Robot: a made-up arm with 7 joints. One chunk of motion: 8 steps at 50 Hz.
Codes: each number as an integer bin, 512 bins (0 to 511) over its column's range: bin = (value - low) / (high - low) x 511, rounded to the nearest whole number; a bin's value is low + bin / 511 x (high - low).
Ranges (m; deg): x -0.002..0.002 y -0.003..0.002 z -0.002..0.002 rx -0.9..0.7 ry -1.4..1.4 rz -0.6..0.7
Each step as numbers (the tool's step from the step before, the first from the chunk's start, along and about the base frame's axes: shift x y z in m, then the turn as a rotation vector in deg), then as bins.
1 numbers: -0.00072 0.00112 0.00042 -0.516 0.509 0.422
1 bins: 164 421 309 123 348 402
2 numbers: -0.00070 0.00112 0.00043 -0.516 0.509 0.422
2 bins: 166 421 310 123 348 402
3 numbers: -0.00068 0.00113 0.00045 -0.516 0.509 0.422
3 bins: 169 422 313 123 348 402
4 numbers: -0.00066 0.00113 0.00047 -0.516 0.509 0.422
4 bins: 171 422 316 123 348 402
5 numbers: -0.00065 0.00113 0.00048 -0.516 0.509 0.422
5 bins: 172 422 317 123 348 402
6 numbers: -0.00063 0.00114 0.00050 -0.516 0.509 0.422
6 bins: 175 423 319 123 348 402
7 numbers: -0.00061 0.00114 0.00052 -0.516 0.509 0.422
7 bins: 178 423 322 123 348 402
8 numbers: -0.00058 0.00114 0.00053 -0.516 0.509 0.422
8 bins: 181 423 323 123 348 402
